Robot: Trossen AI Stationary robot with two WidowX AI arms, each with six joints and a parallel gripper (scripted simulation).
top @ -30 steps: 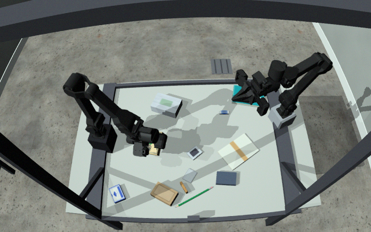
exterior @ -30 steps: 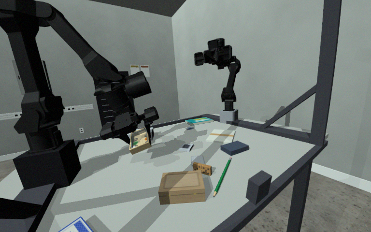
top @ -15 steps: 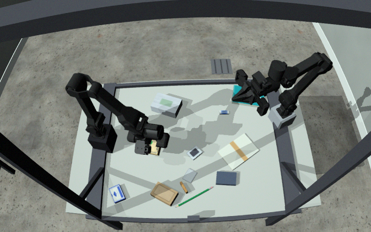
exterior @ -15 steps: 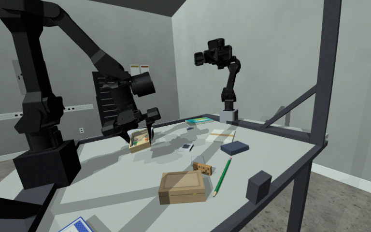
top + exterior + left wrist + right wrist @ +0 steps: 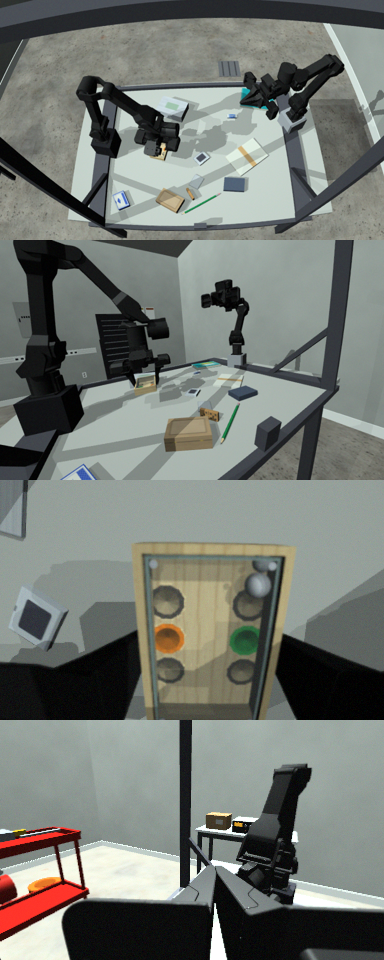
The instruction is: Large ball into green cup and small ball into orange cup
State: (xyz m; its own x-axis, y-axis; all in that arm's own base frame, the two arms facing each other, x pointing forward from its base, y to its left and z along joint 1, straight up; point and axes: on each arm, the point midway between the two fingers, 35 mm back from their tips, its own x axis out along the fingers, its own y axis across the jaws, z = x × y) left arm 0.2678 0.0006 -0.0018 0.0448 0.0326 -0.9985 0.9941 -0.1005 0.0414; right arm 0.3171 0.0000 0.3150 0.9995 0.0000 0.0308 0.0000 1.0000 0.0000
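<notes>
Right now the covered wooden puzzle is 3 cm below my left hand. From my left hand the other things lie so: dark blue block (19 cm behind, 30 cm to the right, 10 cm below); grey square tile (4 cm behind, 17 cm to the right, 11 cm below); white box (24 cm ahead, 7 cm to the right, 9 cm below).
</notes>
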